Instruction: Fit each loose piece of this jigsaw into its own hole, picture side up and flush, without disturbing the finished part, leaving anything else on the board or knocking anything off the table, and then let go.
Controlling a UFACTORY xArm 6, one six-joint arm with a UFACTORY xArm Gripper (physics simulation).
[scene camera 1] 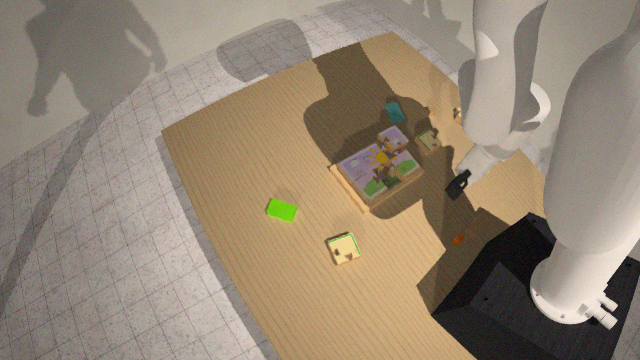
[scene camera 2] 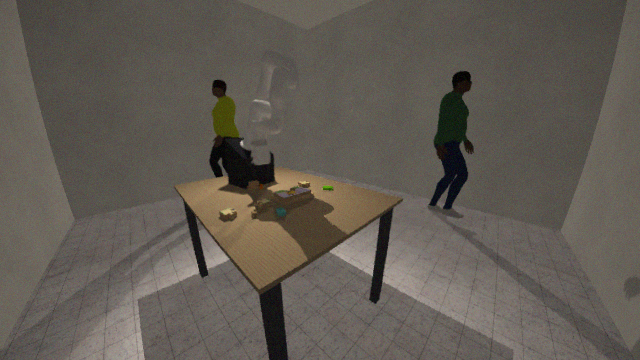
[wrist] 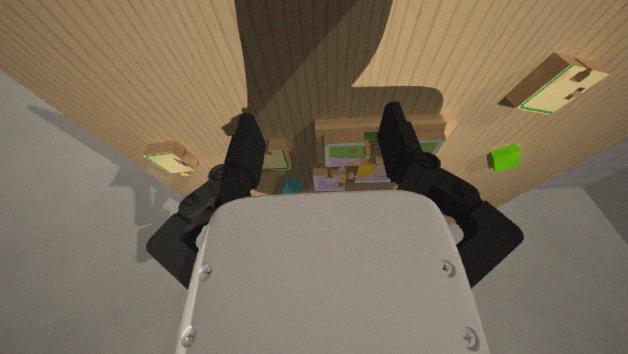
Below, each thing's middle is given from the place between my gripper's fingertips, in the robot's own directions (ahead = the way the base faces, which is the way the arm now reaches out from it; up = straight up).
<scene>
The jigsaw board (scene camera 1: pixel 393 185) is 160 mm ahead of my hand, 110 mm to the left of it and 100 mm below it.
</scene>
